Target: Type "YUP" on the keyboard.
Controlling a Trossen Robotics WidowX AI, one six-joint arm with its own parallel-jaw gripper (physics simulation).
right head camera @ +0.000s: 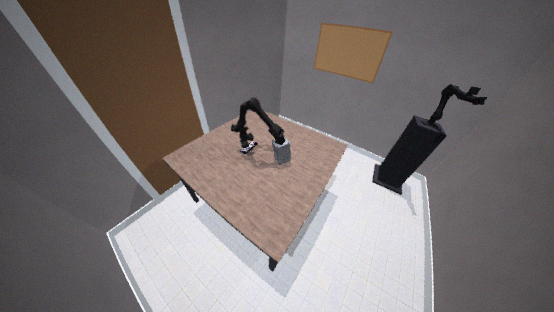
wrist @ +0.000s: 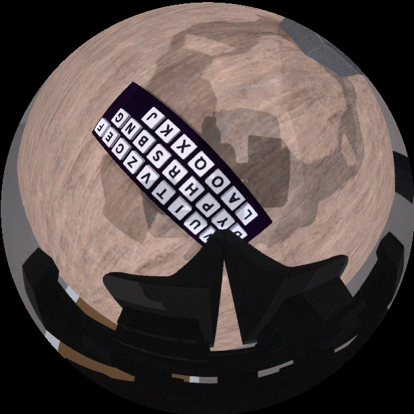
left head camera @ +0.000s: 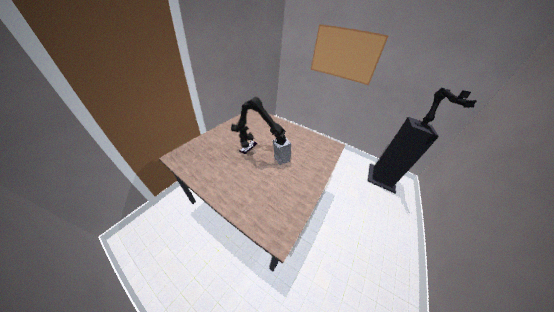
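Seen in the pictures: arm's base, link origin: [right head camera: 280,141] [left head camera: 281,141].
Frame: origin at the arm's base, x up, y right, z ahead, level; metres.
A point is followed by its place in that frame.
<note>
A small dark purple keyboard [left head camera: 252,146] {y 0.000, x -0.192, z 0.292 m} [right head camera: 254,145] {y 0.024, x -0.195, z 0.293 m} [wrist: 134,95] with white lettered keys lies on the table, running diagonally in the wrist view. The U key [wrist: 194,224], Y key [wrist: 222,220] and P key [wrist: 207,206] show near its lower right end. My gripper [left head camera: 244,145] {y -0.080, x -0.170, z 0.323 m} [right head camera: 244,145] {y -0.080, x -0.170, z 0.323 m} [wrist: 222,234] is shut and empty, pointing down at that end. In the wrist view its tips cover the lower edge of the Y key and parts of the keys beside it. I cannot tell whether the tips touch a key.
The wooden table [left head camera: 240,200] {y -0.499, x -0.205, z 0.018 m} [right head camera: 240,200] {y -0.495, x -0.205, z 0.004 m} carries my arm's grey base block [left head camera: 282,152] {y -0.040, x -0.067, z -0.040 m} [right head camera: 282,152] {y -0.033, x -0.070, z -0.044 m}, which stands right of the keyboard. A second black arm on a tall black pedestal [left head camera: 404,152] [right head camera: 411,150] stands on the floor at the right, away from the table.
</note>
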